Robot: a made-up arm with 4 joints.
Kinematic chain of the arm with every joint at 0, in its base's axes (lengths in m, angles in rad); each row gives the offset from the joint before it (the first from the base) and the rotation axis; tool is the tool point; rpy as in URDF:
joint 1: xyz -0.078 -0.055 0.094 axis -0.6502 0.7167 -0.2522
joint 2: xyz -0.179 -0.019 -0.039 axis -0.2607 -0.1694 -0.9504
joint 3: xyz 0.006 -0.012 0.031 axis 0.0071 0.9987 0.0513
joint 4: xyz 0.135 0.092 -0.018 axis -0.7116 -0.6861 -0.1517
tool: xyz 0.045 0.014 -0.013 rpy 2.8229 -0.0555 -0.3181
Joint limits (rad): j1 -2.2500..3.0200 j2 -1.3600..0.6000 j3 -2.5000..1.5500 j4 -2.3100..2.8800
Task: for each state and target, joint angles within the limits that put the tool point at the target. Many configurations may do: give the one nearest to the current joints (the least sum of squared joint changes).
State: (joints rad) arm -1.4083 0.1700 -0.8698 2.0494
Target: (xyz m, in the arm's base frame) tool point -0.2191 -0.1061 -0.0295
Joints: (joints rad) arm -2.0687 -0.0030 -1.0760 2.1892
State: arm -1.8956 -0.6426 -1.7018 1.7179
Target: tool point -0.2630 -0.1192 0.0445
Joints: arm -1.5648 -0.3737 -1.0416 1.6090
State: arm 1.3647 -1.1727 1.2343 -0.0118
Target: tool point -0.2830 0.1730 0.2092
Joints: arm 2.1061 -0.7336 1.5382 0.3290
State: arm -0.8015 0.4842 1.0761 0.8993
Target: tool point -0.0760 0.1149 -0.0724
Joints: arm -1.1216 0.5988 1.5500 0.5837
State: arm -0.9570 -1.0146 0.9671 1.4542
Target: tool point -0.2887 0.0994 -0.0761
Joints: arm -0.8905 -1.3215 0.9171 1.4456
